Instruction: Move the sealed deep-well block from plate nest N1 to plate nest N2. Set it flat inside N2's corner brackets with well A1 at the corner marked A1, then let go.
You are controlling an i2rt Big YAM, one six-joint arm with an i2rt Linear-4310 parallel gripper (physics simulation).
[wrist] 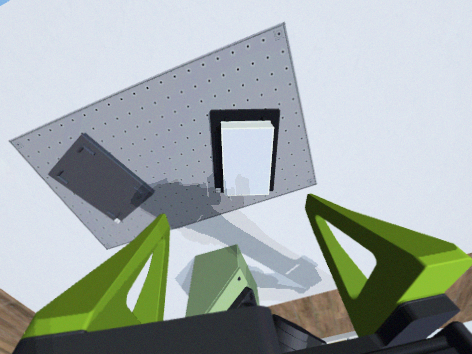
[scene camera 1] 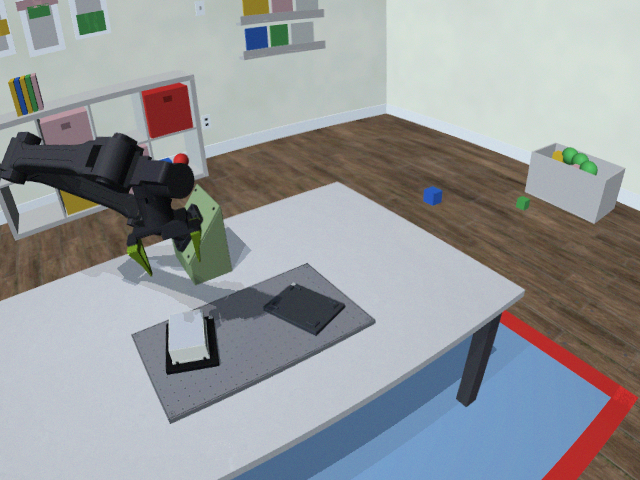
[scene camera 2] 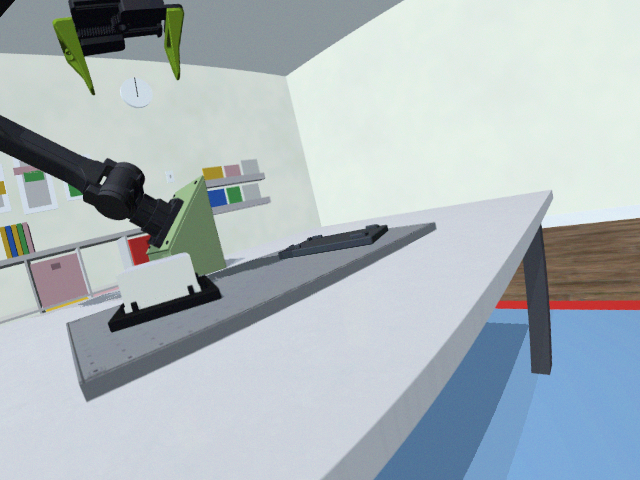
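Pixels of known places: gripper, fingertip midpoint: (wrist: pixel 238 210) (scene camera 1: pixel 175 268) (scene camera 2: pixel 137 84); arm's base, origin of the base link: (scene camera 2: pixel 168 224).
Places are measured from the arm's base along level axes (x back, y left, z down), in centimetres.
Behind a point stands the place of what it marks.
Note:
The white sealed block (scene camera 1: pixel 187 336) {y -10.3, x -36.3, z 6.2 cm} (scene camera 2: pixel 157 281) {y -11.4, x -39.8, z 8.1 cm} (wrist: pixel 247 159) {y -10.3, x -34.5, z 6.2 cm} sits in a black nest (scene camera 1: pixel 192 368) {y -11.7, x -41.7, z 10.8 cm} (scene camera 2: pixel 165 311) {y -11.8, x -41.7, z 11.1 cm} (wrist: pixel 216 145) {y -5.3, x -36.8, z 10.4 cm}, which I take as N1. The other dark nest (scene camera 1: pixel 305 308) {y 18.8, x -35.6, z 10.4 cm} (scene camera 2: pixel 336 241) {y 15.6, x -38.6, z 10.4 cm} (wrist: pixel 100 178) {y 18.5, x -35.7, z 10.4 cm}, which I take as N2, holds no block and lies turned at an angle to the first. A small white mark shows at one of its corners in scene camera 1 and the wrist view. My gripper (scene camera 1: pixel 175 267) {y -8.8, x -39.9, z -14.1 cm} (scene camera 2: pixel 135 86) {y -8.8, x -39.9, z -14.1 cm} (wrist: pixel 238 210) {y -8.8, x -39.9, z -14.1 cm} is open and empty, high above the table and well clear of the block. The lettering at the corners is too small to read.
Both nests stand on a grey perforated board (scene camera 1: pixel 248 356) {y 1.1, x -43.1, z 11.6 cm} (scene camera 2: pixel 310 281) {y 1.2, x -50.0, z 11.6 cm} (wrist: pixel 165 112) {y 1.9, x -44.3, z 11.6 cm} on the white table (scene camera 1: pixel 413 289) {y 47.9, x -40.7, z 12.9 cm} (scene camera 2: pixel 289 372) {y -9.3, x -61.2, z 12.9 cm}. The green wedge-shaped arm mount (scene camera 1: pixel 214 242) {y 5.0, x -8.4, z 1.7 cm} (scene camera 2: pixel 199 235) {y 4.2, x -8.5, z 4.4 cm} (wrist: pixel 212 280) {y 3.1, x -8.6, z 4.2 cm} stands behind the board, close to its back edge.

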